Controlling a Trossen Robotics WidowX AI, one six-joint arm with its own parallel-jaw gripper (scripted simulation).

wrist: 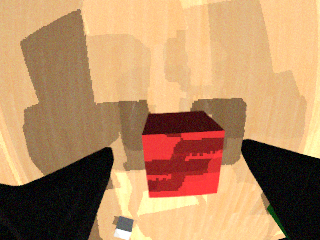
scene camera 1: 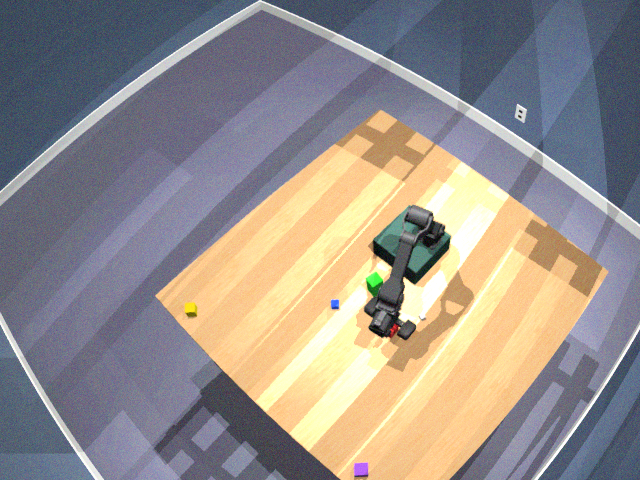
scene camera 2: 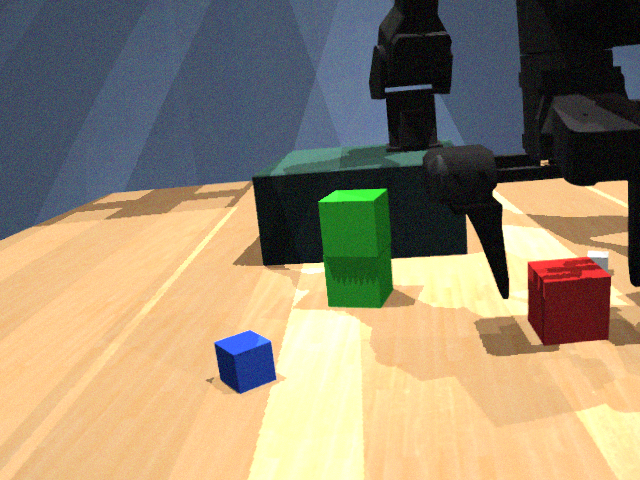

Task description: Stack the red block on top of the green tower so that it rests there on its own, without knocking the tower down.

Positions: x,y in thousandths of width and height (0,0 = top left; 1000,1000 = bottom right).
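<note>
Gripper of mine (scene camera 2: 893,607), (wrist: 558,627): open, holds nothing. Red block (scene camera 2: 888,630), (wrist: 573,631). Blue block (scene camera 2: 384,753), out of frame in the wrist view.
</note>
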